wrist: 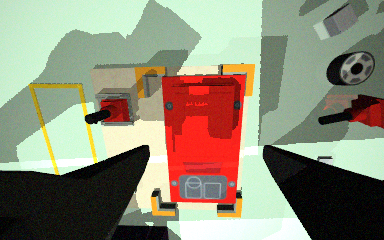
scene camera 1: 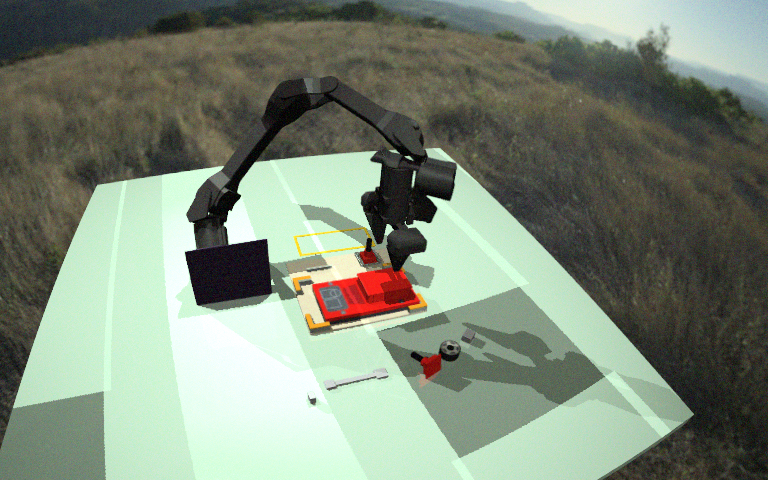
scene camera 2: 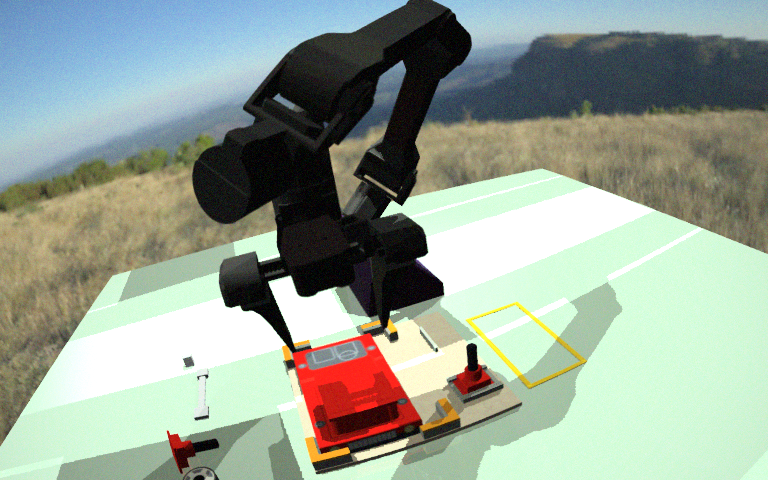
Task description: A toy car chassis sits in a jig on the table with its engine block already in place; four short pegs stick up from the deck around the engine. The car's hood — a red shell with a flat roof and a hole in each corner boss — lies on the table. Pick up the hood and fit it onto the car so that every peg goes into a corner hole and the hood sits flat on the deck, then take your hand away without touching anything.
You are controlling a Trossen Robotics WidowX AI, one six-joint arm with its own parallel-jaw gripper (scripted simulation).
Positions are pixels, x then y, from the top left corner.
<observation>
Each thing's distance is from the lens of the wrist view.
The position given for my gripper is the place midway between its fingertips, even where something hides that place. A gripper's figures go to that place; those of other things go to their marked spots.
my gripper (wrist: 205, 150): 0.11 m
red hood (wrist: 203, 115): 0.16 m
wheel (wrist: 350, 69): 0.27 m
The marked spots on the red hood and the wheel are 0.19 m apart.
</observation>
